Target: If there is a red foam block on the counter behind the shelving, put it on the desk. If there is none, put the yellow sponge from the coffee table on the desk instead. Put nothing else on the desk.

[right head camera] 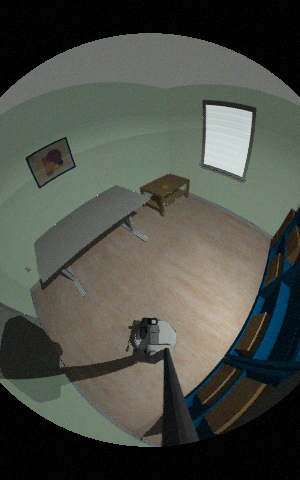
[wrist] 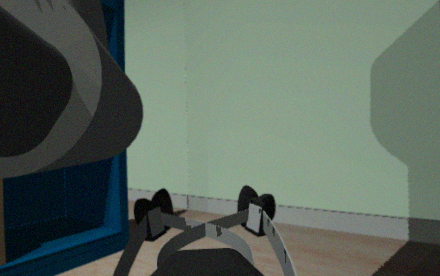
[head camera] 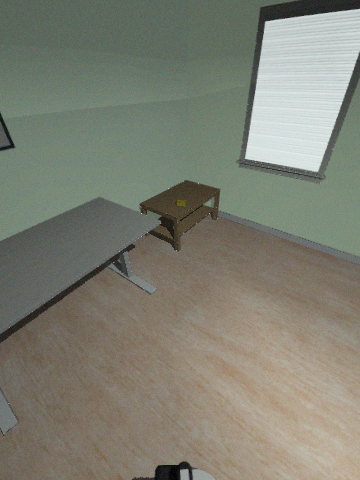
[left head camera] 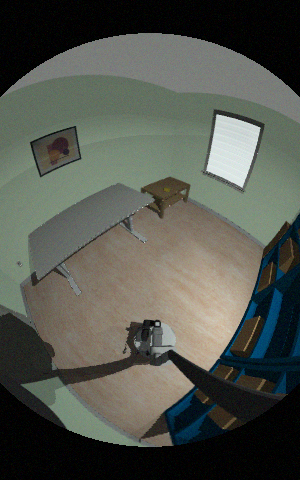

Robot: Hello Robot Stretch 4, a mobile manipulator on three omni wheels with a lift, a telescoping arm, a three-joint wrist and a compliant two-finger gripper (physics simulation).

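Places are measured from the robot's base along level axes (x back, y right, z up), in metres.
Pixels of known places: gripper, fingertip midpoint: (right head camera: 139, 352) (wrist: 205, 203) (left head camera: 141, 355).
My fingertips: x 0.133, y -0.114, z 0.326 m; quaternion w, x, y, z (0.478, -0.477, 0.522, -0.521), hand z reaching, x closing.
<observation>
For each thing: its top centre in the pictures, then the offset to it from my fingertips. "pt": a spot on its surface instead. Level surfaces: height alone.
- brown coffee table at its surface level: dz +0.097 m
- grey desk at its surface level: dz +0.367 m
- blue shelving at a spot on its surface: (right head camera: 280, 305) (left head camera: 273, 309) pt dx -0.191, dy +1.348, dz +0.180 m
- brown box at its top centre: (right head camera: 265, 335) (left head camera: 259, 337) dx +0.063, dy +1.234, dz -0.007 m
The yellow sponge (head camera: 181, 203) (left head camera: 166, 189) (right head camera: 165, 187) lies on top of the brown coffee table (head camera: 165, 209) (left head camera: 176, 184) (right head camera: 175, 181) in the far corner. The grey desk (head camera: 75, 235) (left head camera: 85, 220) (right head camera: 85, 225) stands along the left wall, and no object shows on its top. The blue shelving (left head camera: 272, 310) (right head camera: 280, 305) (wrist: 107, 210) holds brown boxes. No counter and no red foam block show in these views. My gripper (wrist: 205, 203) is open, its two fingertips well apart with nothing between them, far from the sponge.
A window (head camera: 295, 95) (left head camera: 232, 150) (right head camera: 227, 140) is on the wall right of the coffee table. A framed picture (left head camera: 56, 150) (right head camera: 51, 161) hangs above the desk. A brown box (left head camera: 247, 335) (right head camera: 252, 332) sits on a low shelf at my right. Desk feet (head camera: 142, 285) reach onto the floor.
</observation>
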